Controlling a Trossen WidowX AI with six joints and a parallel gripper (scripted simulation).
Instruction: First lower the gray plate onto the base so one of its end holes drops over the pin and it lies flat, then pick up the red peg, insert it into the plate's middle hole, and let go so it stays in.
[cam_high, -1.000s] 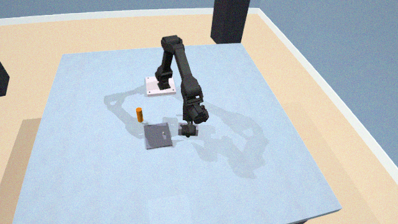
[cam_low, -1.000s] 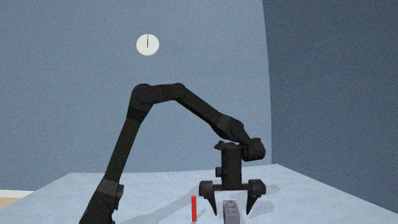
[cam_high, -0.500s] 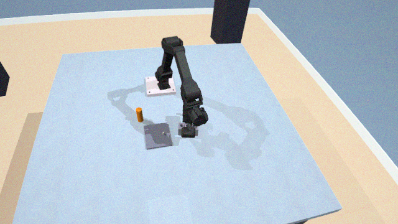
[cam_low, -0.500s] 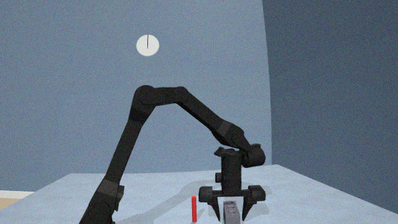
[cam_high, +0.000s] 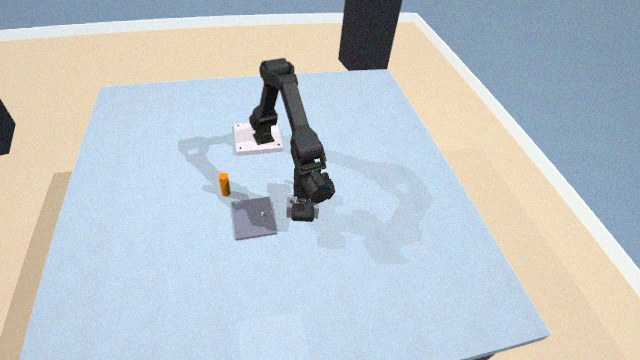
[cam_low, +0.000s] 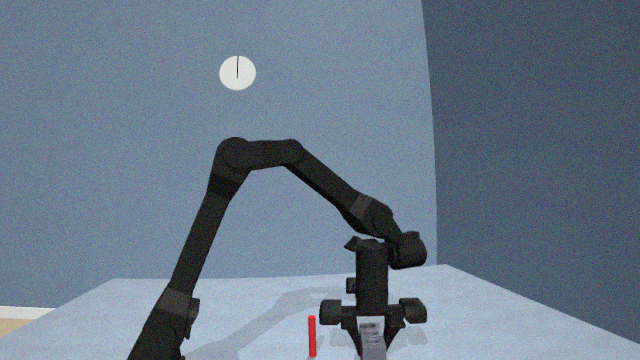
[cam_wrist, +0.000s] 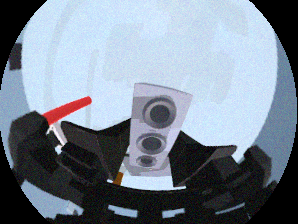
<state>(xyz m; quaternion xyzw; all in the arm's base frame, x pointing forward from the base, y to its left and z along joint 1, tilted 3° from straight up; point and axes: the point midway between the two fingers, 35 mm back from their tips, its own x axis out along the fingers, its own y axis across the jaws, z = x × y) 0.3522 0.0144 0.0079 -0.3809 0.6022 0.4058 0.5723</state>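
My gripper tip is 3 cm past the gray square base and 13 cm to the left of it. From my gripper tip the other things lie so: plate: 3 cm above.
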